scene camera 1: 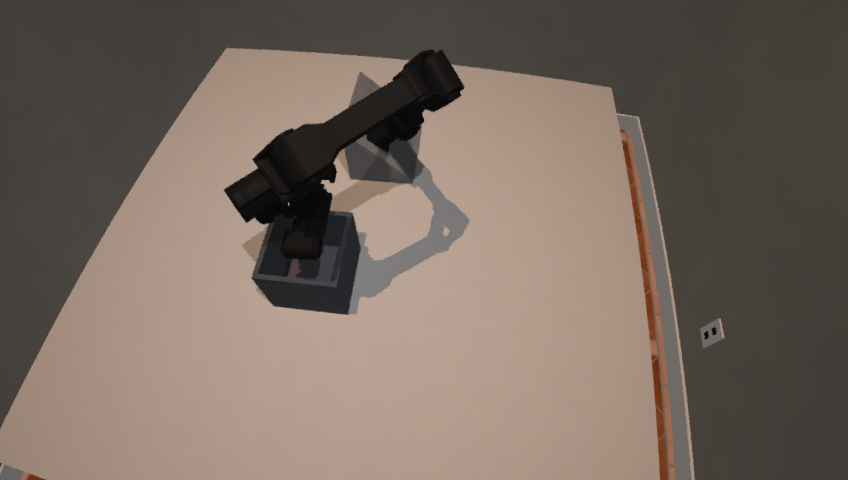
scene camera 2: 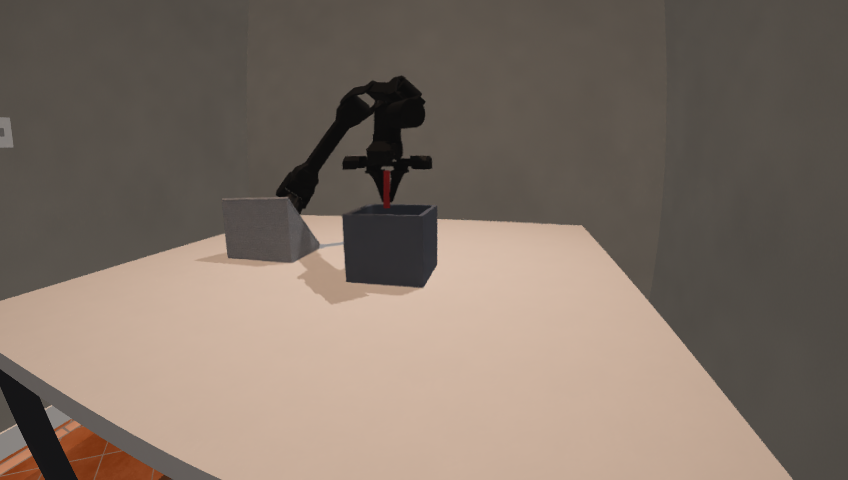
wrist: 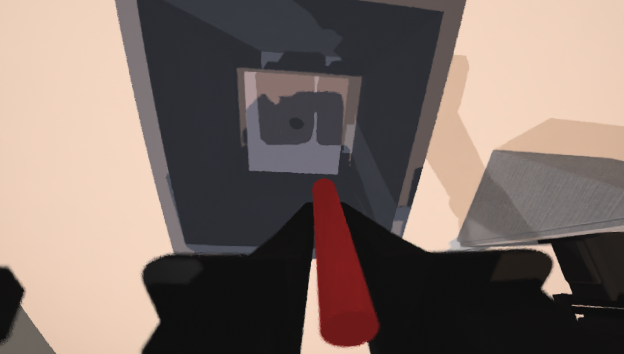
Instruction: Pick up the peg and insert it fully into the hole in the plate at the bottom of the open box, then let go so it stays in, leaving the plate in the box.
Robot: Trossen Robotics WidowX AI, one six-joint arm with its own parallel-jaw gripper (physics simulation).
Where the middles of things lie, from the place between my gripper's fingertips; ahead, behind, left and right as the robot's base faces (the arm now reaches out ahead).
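Measured from my hand, the dark box (scene camera 2: pixel 397 246) is 80 mm below, 20 mm ahead and 30 mm to the right; the pale plate (scene camera 1: pixel 323 268) is 110 mm below, 20 mm ahead and 30 mm to the right; the red peg (wrist: pixel 345 308) is 30 mm above and 10 mm to the right. Going by their middles, the red peg is the nearest to my hand of the things named here.
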